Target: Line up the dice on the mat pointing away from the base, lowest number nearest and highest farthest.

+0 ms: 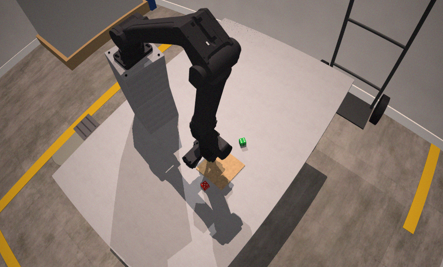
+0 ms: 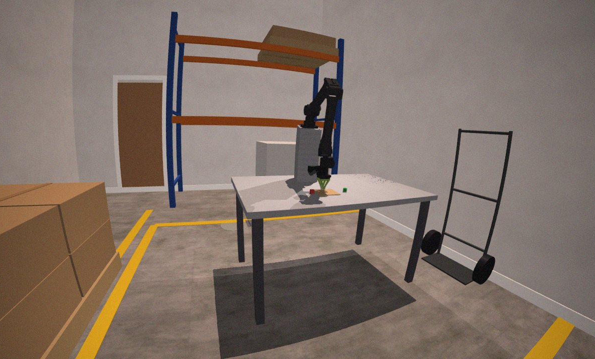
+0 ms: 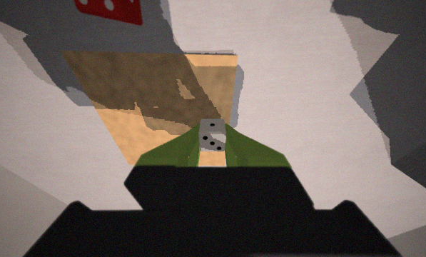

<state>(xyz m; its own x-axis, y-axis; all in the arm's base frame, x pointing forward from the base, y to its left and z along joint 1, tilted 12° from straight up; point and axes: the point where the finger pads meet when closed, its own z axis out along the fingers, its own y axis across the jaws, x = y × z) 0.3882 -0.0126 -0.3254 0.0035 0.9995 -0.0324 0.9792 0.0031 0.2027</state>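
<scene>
Now: hand right at the white die. From my hand the other things lie so: red die: 100 mm to the right, 60 mm ahead, 10 mm below; then green die: 140 mm to the left, 50 mm ahead, 10 mm below; then tan mat: 50 mm ahead, 20 mm below.
</scene>
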